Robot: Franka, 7 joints.
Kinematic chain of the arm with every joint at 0, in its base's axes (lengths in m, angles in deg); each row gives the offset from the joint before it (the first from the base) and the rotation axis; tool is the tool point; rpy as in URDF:
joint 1: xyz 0 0 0.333 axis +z
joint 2: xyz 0 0 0 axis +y
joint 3: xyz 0 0 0.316 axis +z
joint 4: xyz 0.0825 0 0 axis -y
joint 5: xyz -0.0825 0 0.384 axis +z
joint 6: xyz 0 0 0 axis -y
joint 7: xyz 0.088 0 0 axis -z
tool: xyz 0 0 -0.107 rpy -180 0 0
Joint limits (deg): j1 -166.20..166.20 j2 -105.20..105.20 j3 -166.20..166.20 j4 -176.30..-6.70 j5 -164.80..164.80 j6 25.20..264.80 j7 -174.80..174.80
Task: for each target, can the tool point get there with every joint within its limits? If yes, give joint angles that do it. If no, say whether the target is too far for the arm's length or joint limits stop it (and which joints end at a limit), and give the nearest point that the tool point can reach.
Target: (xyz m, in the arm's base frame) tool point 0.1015 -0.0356 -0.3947
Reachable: no: joint limits stop it (at a limit: joint 2) | nearest point 0.1185 -0.0416 -0.3368 | short by 0.061 m
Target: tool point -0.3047 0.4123 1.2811
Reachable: no: too far | nearest point -0.2425 0.3282 1.0876 | short by 0.220 m
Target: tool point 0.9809 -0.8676 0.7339
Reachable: no: too far | nearest point 0.6144 -0.5435 0.5841 | short by 0.512 m
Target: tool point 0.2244 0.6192 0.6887
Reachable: yes | joints 33.61 68.36 124.95 -66.66 -123.38 62.17 -138.89
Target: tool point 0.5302 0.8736 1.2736
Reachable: no: too far | nearest point 0.3275 0.5396 0.9140 | short by 0.531 m
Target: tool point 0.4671 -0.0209 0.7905
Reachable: yes | joints 110.46 27.37 -138.59 -91.63 -129.42 185.95 -76.55
